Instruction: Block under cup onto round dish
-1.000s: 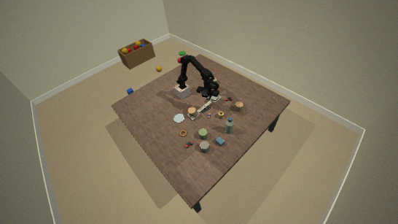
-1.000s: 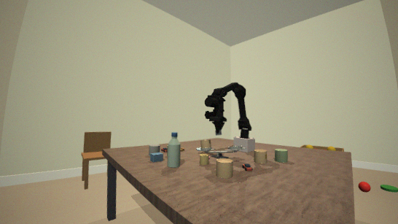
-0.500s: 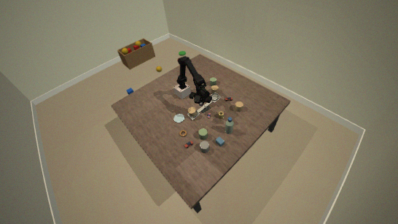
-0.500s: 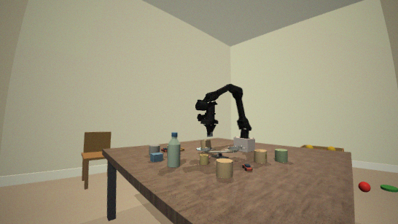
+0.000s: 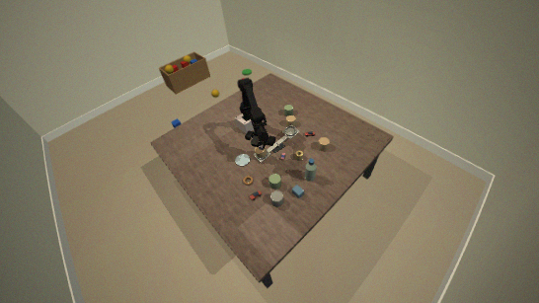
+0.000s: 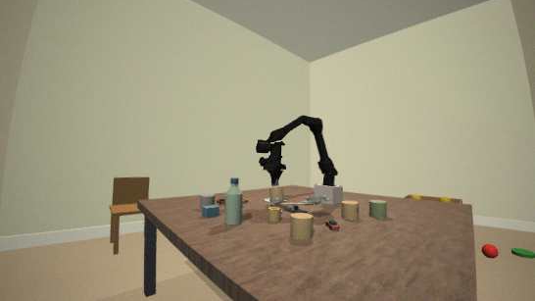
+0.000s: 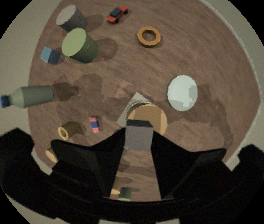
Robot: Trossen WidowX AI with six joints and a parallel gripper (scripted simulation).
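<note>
Right now my gripper tip is 11 cm to the left of the pale round dish, 11 cm above it and 8 cm past it. The rest, counted from my gripper tip: grey-blue block right at my gripper tip; small balance 13 cm to the left, 9 cm below, 1 cm behind; yellow ring 18 cm to the left, 16 cm ahead, 9 cm below.
</note>
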